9 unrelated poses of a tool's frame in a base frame.
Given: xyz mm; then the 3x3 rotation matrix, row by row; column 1 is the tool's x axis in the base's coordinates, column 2 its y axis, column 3 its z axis. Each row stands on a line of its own.
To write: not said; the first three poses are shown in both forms.
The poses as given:
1:
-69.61 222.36 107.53
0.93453 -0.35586 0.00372
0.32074 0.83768 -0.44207
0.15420 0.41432 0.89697
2:
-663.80 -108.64 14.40
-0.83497 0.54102 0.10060
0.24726 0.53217 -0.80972
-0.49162 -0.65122 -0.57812
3:
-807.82 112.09 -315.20
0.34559 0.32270 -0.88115
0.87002 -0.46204 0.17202
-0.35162 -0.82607 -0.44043
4:
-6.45 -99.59 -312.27
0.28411 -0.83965 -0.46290
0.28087 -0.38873 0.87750
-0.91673 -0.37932 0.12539
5:
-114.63 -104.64 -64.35
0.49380 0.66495 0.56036
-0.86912 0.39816 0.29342
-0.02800 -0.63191 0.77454
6:
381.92 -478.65 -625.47
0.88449 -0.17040 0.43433
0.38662 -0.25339 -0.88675
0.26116 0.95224 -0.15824
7:
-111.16 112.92 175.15
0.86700 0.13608 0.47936
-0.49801 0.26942 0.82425
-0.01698 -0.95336 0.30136
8:
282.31 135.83 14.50
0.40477 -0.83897 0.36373
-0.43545 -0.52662 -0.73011
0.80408 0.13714 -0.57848
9:
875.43 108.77 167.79
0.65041 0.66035 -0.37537
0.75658 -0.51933 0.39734
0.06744 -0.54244 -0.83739
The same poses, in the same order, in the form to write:
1: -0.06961 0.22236 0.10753 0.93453 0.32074 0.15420 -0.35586 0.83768 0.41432
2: -0.66380 -0.10864 0.01440 -0.83497 0.24726 -0.49162 0.54102 0.53217 -0.65122
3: -0.80782 0.11209 -0.31520 0.34559 0.87002 -0.35162 0.32270 -0.46204 -0.82607
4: -0.00645 -0.09959 -0.31227 0.28411 0.28087 -0.91673 -0.83965 -0.38873 -0.37932
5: -0.11463 -0.10464 -0.06435 0.49380 -0.86912 -0.02800 0.66495 0.39816 -0.63191
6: 0.38192 -0.47865 -0.62547 0.88449 0.38662 0.26116 -0.17040 -0.25339 0.95224
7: -0.11116 0.11292 0.17515 0.86700 -0.49801 -0.01698 0.13608 0.26942 -0.95336
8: 0.28231 0.13583 0.01450 0.40477 -0.43545 0.80408 -0.83897 -0.52662 0.13714
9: 0.87543 0.10877 0.16779 0.65041 0.75658 0.06744 0.66035 -0.51933 -0.54244
